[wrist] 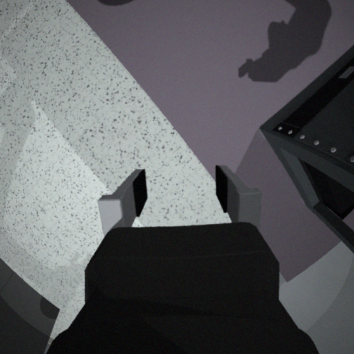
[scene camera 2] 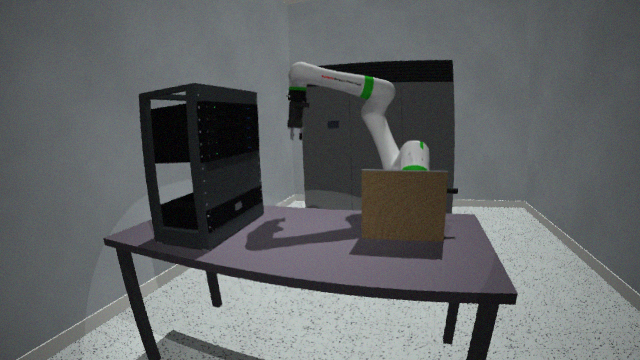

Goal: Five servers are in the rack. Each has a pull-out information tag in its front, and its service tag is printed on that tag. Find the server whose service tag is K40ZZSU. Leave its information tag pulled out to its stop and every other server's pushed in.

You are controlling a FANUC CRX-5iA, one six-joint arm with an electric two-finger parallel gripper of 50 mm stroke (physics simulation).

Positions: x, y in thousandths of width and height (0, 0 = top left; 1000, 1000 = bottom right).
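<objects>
Rack: visible, the wrist view (869, 360), scene camera 2 (338, 365).
</objects>
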